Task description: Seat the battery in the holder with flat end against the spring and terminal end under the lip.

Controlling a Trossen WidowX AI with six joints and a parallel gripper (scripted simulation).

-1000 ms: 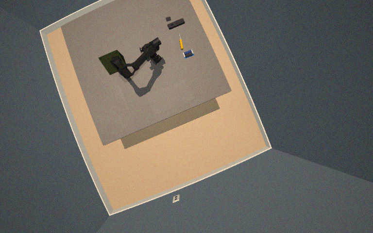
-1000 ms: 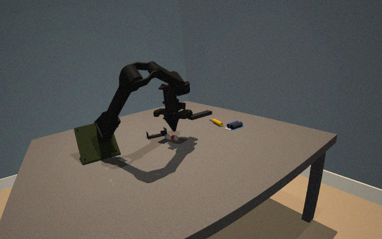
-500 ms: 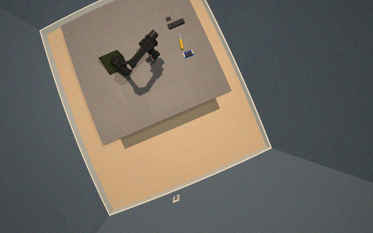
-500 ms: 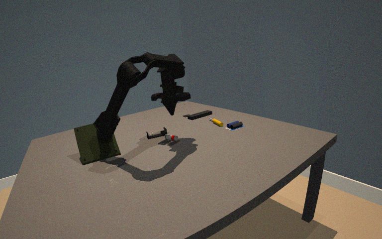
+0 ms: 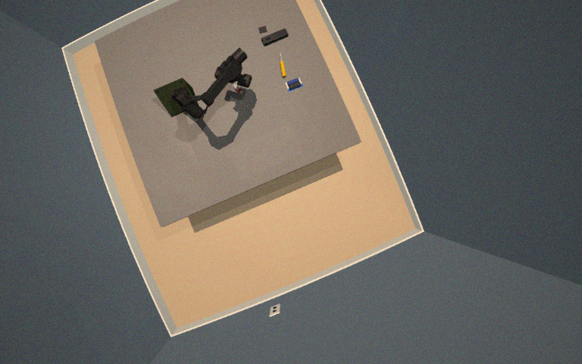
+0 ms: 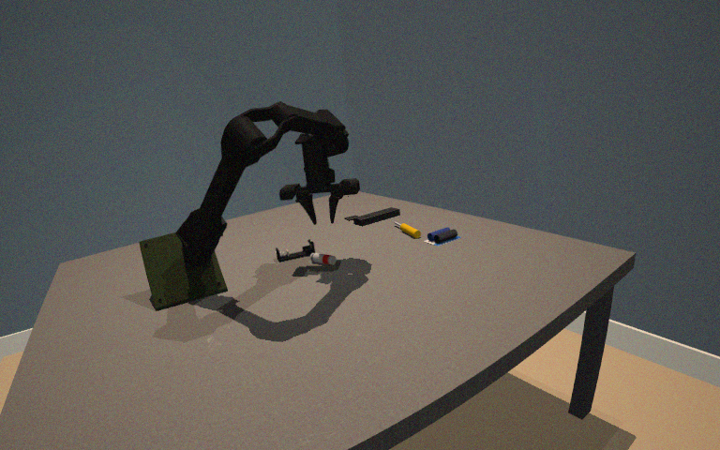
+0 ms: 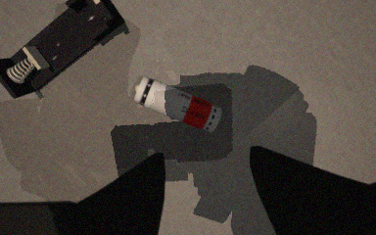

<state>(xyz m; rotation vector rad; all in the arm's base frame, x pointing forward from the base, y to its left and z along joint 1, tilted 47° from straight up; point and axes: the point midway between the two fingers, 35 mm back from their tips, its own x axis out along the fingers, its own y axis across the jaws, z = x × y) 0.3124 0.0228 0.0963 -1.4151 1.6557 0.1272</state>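
My gripper tip is 10 mm past the battery, 10 mm to the right of it and 90 mm above it. Round my gripper tip: yellow-handled tool (280 mm ahead, 90 mm to the left, 90 mm below); long black bar (290 mm ahead, 270 mm to the left, 90 mm below).
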